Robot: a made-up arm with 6 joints. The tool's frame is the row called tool.
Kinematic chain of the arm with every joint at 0, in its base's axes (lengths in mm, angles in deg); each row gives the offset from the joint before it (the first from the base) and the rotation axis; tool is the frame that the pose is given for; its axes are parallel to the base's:
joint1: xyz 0 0 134 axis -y
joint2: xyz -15 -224 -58 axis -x
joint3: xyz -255 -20 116 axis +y
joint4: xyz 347 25 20 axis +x
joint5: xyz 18 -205 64 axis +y
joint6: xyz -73 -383 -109 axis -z
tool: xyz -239 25 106
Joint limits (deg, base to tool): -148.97..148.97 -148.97..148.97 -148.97..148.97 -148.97..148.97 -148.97..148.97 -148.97..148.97
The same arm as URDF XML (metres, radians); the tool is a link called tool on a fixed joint. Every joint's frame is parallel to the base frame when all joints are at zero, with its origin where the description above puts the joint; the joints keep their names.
<robot name="arm">
  <joint name="tool_fixed" type="fixed">
    <parent link="link6"/>
    <child link="tool"/>
    <origin xyz="-0.239 0.025 0.106"/>
  </joint>
  <joint name="joint6" type="revolute">
    <parent link="link5"/>
    <child link="link6"/>
    <origin xyz="-0.073 -0.383 -0.109"/>
    <axis xyz="0 0 -1"/>
    <limit lower="-2.6" upper="2.6"/>
  </joint>
  <joint name="joint5" type="revolute">
    <parent link="link4"/>
    <child link="link5"/>
    <origin xyz="0.018 -0.205 0.064"/>
    <axis xyz="0 1 0"/>
    <limit lower="-2.6" upper="2.6"/>
  </joint>
  <joint name="joint4" type="revolute">
    <parent link="link3"/>
    <child link="link4"/>
    <origin xyz="0.347 0.025 0.02"/>
    <axis xyz="1 0 0"/>
    <limit lower="-2.6" upper="2.6"/>
  </joint>
  <joint name="joint3" type="revolute">
    <parent link="link2"/>
    <child link="link3"/>
    <origin xyz="-0.255 -0.02 0.116"/>
    <axis xyz="0 1 0"/>
    <limit lower="-2.6" upper="2.6"/>
  </joint>
  <joint name="joint2" type="revolute">
    <parent link="link1"/>
    <child link="link2"/>
    <origin xyz="-0.015 -0.224 -0.058"/>
    <axis xyz="-1 0 0"/>
    <limit lower="-2.6" upper="2.6"/>
  </joint>
  <joint name="joint1" type="revolute">
    <parent link="base"/>
    <child link="link1"/>
    <origin xyz="0 0 0.134"/>
    <axis xyz="0 -1 0"/>
    <limit lower="-2.6" upper="2.6"/>
  </joint>
  <link name="base"/>
  <link name="link1"/>
  <link name="link2"/>
  <link name="link3"/>
  <link name="link4"/>
  <link name="link5"/>
  <link name="link6"/>
  <link name="tool"/>
</robot>

